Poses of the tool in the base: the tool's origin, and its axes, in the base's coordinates. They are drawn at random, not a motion.
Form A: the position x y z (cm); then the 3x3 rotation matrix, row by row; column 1 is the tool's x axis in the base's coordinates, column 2 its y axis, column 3 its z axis. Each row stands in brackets.
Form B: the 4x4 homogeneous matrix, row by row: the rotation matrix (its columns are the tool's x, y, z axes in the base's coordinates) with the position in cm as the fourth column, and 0 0 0 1 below. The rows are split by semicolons. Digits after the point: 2 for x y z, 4 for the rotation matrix.
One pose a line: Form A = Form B
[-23.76 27.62 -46.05], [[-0.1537 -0.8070 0.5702], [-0.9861 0.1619 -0.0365], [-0.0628 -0.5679 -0.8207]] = -0.1537 -0.8070 0.5702 -23.76; -0.9861 0.1619 -0.0365 27.62; -0.0628 -0.5679 -0.8207 -46.05; 0 0 0 1
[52.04 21.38 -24.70], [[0.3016 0.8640 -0.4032], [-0.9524 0.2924 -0.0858], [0.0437 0.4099 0.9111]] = 0.3016 0.8640 -0.4032 52.04; -0.9524 0.2924 -0.0858 21.38; 0.0437 0.4099 0.9111 -24.70; 0 0 0 1
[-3.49 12.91 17.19], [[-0.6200 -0.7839 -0.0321], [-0.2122 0.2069 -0.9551], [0.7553 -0.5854 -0.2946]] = -0.6200 -0.7839 -0.0321 -3.49; -0.2122 0.2069 -0.9551 12.91; 0.7553 -0.5854 -0.2946 17.19; 0 0 0 1
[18.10 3.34 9.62], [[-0.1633 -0.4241 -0.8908], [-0.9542 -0.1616 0.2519], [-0.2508 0.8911 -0.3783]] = -0.1633 -0.4241 -0.8908 18.10; -0.9542 -0.1616 0.2519 3.34; -0.2508 0.8911 -0.3783 9.62; 0 0 0 1
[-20.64 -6.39 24.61], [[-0.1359 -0.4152 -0.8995], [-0.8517 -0.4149 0.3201], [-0.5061 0.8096 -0.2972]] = -0.1359 -0.4152 -0.8995 -20.64; -0.8517 -0.4149 0.3201 -6.39; -0.5061 0.8096 -0.2972 24.61; 0 0 0 1
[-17.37 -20.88 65.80], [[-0.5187 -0.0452 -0.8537], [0.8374 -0.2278 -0.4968], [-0.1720 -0.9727 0.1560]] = -0.5187 -0.0452 -0.8537 -17.37; 0.8374 -0.2278 -0.4968 -20.88; -0.1720 -0.9727 0.1560 65.80; 0 0 0 1
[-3.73 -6.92 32.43], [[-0.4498 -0.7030 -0.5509], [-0.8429 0.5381 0.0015], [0.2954 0.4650 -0.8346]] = -0.4498 -0.7030 -0.5509 -3.73; -0.8429 0.5381 0.0015 -6.92; 0.2954 0.4650 -0.8346 32.43; 0 0 0 1
